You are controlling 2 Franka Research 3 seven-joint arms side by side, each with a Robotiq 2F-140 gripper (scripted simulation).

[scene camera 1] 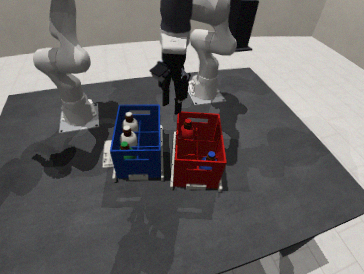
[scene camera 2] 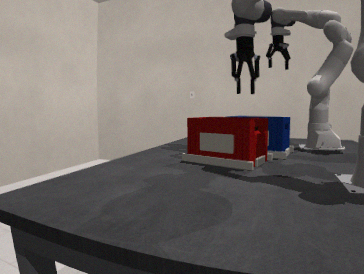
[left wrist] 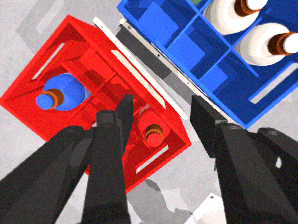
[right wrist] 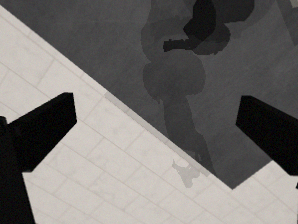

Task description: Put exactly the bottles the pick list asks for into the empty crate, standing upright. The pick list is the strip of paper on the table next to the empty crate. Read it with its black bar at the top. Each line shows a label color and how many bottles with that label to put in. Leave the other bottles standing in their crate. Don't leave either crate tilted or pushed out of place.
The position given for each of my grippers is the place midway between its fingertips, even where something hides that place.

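Observation:
Red crate (scene camera 2: pixel 234 138), also the red crate (scene camera 1: pixel 208 137) and the red crate (left wrist: pixel 89 55); in the right wrist view the red crate is out of frame. Blue crate (scene camera 1: pixel 148 156), also the blue crate (scene camera 2: pixel 278 138) and the blue crate (left wrist: pixel 207 59); in the right wrist view the blue crate is out of frame. I see a blue bottle (left wrist: pixel 63 92) and a red bottle (left wrist: pixel 151 127). My left gripper (scene camera 1: pixel 171 108) is visible too, likewise my left gripper (scene camera 2: pixel 245 93) and my left gripper (left wrist: pixel 161 108). My right gripper (right wrist: pixel 157 109) is visible.

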